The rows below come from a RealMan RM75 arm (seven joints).
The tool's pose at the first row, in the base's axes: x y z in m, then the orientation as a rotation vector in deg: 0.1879 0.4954 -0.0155 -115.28 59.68 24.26
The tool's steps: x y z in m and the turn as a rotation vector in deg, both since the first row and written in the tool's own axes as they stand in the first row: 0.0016 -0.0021 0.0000 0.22 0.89 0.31; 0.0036 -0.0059 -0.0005 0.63 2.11 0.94; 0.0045 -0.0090 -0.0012 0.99 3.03 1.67; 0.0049 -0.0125 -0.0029 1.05 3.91 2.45; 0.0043 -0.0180 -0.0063 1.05 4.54 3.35; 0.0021 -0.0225 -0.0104 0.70 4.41 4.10; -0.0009 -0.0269 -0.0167 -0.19 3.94 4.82; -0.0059 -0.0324 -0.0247 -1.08 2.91 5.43; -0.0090 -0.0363 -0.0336 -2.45 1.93 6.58; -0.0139 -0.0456 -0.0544 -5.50 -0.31 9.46; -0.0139 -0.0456 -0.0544 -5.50 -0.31 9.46; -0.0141 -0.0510 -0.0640 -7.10 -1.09 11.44
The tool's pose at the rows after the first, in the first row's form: 0.1905 0.4953 -0.0154 -115.30 60.55 23.43; 0.1947 0.4951 -0.0144 -115.14 61.96 22.33; 0.1977 0.4951 -0.0129 -114.84 63.29 21.61; 0.2006 0.4947 -0.0103 -114.77 64.64 21.12; 0.2044 0.4941 -0.0051 -114.58 65.96 20.97; 0.2064 0.4935 0.0011 -114.49 66.67 21.70; 0.2076 0.4916 0.0090 -114.77 67.14 23.08; 0.2084 0.4897 0.0197 -114.87 67.14 24.95; 0.2091 0.4856 0.0290 -115.13 67.73 27.35; 0.2121 0.4749 0.0495 -115.42 69.29 32.97; 0.2121 0.4749 0.0495 -115.42 69.29 32.97; 0.2156 0.4692 0.0583 -115.43 70.83 35.81
